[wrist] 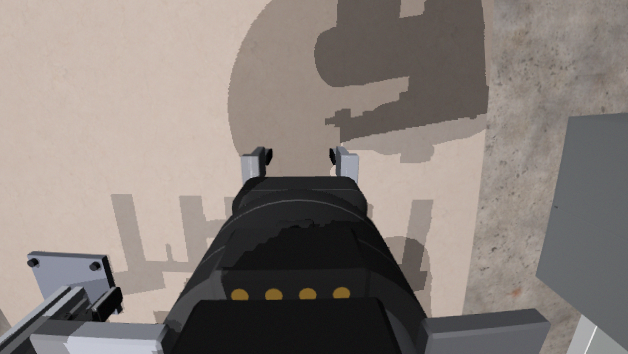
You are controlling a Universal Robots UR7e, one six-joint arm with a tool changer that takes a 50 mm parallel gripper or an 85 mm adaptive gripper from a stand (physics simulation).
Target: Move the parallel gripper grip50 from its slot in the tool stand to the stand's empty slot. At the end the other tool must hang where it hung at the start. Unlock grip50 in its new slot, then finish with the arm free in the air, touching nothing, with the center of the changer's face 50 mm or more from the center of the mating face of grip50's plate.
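Note:
The gripper grip50 is on the arm's changer, with its black body and four gold contacts in the middle of the wrist view. Its two light metal fingers with black pads stand apart, with nothing between them; it is open. Grey side tabs stick out left and right of the body at the bottom edge. Part of the tool stand shows at the lower left: a metal profile, a black piece at its end and a bolted foot plate. Its slots cannot be made out. The other tool does not show clearly.
A pale beige table top lies below, with dark shadows of the arm and the stand on it. Its edge runs down the right side, beside a mottled grey floor. A large dark grey block stands at the right edge.

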